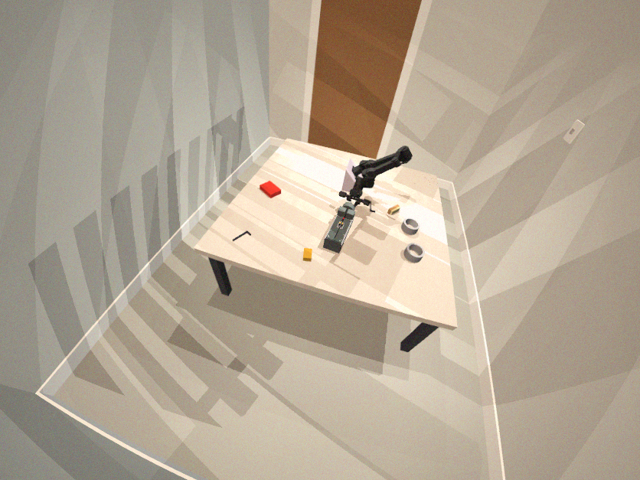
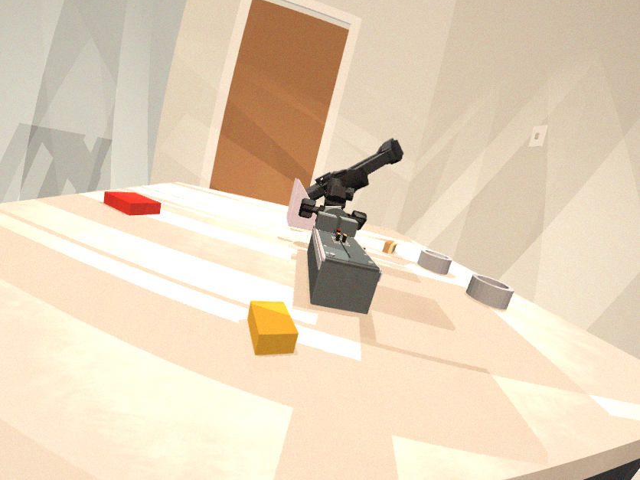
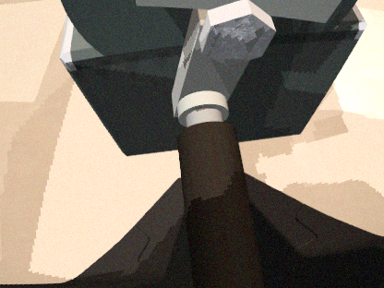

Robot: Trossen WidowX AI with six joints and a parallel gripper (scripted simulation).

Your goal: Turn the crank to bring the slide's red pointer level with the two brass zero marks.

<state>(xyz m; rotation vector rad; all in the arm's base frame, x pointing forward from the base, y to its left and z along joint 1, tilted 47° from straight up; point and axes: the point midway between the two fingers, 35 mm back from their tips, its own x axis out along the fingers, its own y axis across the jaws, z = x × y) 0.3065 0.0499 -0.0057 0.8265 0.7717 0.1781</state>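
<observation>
Right now my gripper tip is 20 mm past the dark brown crank handle and 30 mm below it. Round my gripper tip: red pointer: 120 mm ahead, 20 mm to the right, 50 mm above; yellow block: 360 mm ahead, 150 mm to the right, 20 mm below; tan block: 150 mm behind, 280 mm to the left, 20 mm below.
</observation>
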